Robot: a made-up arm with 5 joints.
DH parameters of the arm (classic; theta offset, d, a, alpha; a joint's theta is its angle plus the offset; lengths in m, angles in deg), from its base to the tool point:
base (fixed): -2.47 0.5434 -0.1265 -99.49
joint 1: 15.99 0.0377 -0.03 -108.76
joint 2: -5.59 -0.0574 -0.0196 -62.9
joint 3: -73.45 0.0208 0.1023 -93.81
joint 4: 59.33 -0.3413 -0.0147 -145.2
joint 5: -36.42 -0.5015 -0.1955 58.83
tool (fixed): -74 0.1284 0 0
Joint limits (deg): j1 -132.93..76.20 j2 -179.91..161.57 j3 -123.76..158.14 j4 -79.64..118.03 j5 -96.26..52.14
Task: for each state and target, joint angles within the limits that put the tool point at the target. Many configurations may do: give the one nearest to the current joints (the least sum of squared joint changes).
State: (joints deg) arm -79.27 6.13 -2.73 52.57 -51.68
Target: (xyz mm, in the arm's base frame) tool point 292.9 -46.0 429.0
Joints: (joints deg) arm -77.51 8.24 5.32 45.80 -23.91
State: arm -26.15 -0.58 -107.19 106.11 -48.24
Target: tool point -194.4 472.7 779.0
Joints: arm -3.17 -0.69 -122.47 118.03 -87.90
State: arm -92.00 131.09 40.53 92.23 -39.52
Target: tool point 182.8 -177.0 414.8
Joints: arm -70.74 118.97 -12.62 58.01 2.29
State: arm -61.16 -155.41 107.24 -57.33 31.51
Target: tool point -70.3 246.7 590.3
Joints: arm -76.54 -161.35 93.95 -40.52 52.02
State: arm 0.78 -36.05 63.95 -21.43 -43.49
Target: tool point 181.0 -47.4 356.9
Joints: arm -5.59 -64.32 65.35 -15.56 -9.99
